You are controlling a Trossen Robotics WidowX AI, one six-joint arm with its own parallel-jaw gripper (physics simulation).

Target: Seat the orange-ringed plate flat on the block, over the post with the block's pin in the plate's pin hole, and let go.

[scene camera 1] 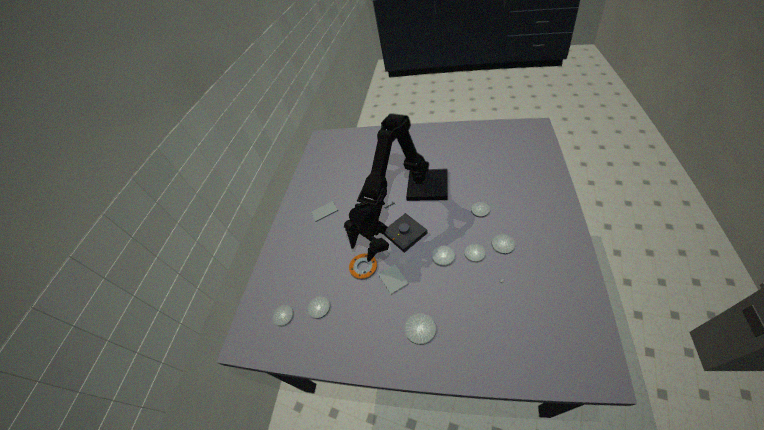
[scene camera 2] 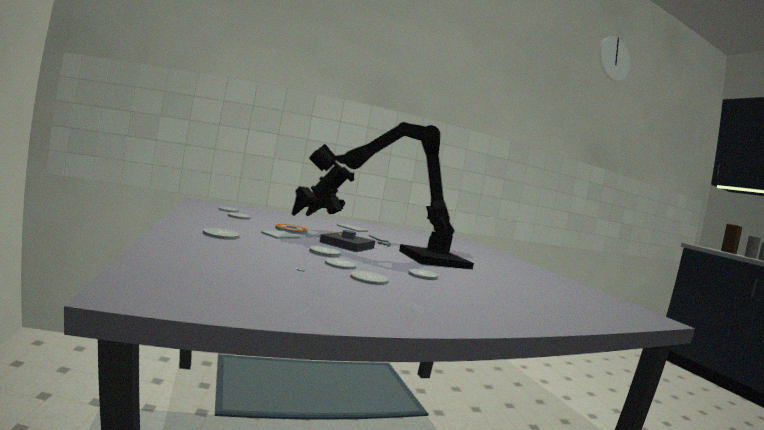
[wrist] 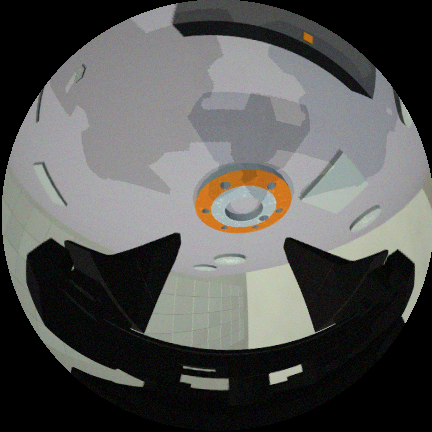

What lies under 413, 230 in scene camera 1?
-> A dark block.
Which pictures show my gripper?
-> Scene camera 1, scene camera 2 and the wrist view: all of them.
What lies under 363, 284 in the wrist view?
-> My gripper.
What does my gripper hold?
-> Nothing.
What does the orange-ringed plate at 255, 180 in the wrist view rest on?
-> The table.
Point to a dark block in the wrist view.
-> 232, 25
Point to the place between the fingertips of my gripper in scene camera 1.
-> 360, 254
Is my gripper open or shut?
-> Open.
